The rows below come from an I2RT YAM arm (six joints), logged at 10 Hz.
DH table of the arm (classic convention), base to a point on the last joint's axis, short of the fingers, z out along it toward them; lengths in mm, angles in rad. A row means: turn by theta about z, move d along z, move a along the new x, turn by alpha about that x. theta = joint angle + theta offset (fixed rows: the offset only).
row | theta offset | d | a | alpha
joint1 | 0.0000 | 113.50 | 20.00 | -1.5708
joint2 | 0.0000 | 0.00 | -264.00 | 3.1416
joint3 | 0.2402 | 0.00 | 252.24 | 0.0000
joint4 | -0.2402 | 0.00 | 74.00 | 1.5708
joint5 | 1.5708 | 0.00 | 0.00 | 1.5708
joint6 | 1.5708 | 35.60 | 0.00 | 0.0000
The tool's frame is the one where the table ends.
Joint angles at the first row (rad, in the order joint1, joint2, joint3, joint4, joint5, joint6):
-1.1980, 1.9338, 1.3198, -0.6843, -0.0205, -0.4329
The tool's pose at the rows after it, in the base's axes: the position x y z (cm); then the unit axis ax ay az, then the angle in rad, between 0 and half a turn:
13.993, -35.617, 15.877, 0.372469, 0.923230, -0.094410, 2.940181
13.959, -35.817, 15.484, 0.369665, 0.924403, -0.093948, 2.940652
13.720, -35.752, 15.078, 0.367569, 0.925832, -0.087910, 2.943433
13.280, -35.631, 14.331, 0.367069, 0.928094, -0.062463, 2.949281
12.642, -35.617, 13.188, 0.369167, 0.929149, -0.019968, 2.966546
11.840, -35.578, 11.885, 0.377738, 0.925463, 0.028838, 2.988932
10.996, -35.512, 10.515, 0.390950, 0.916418, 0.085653, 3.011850
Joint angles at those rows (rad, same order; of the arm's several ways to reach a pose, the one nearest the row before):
-1.1980, 1.9544, 1.3320, -0.6729, -0.0172, -0.4287
-1.2009, 1.9665, 1.3326, -0.6625, -0.0191, -0.4375
-1.2069, 1.9710, 1.3229, -0.6592, -0.0274, -0.4474
-1.2197, 1.9871, 1.3185, -0.6809, -0.0603, -0.4597
-1.2397, 2.0237, 1.3289, -0.7312, -0.1065, -0.4756
-1.2641, 2.0680, 1.3426, -0.7915, -0.1541, -0.4849
-1.2904, 2.1210, 1.3636, -0.8649, -0.2088, -0.4893

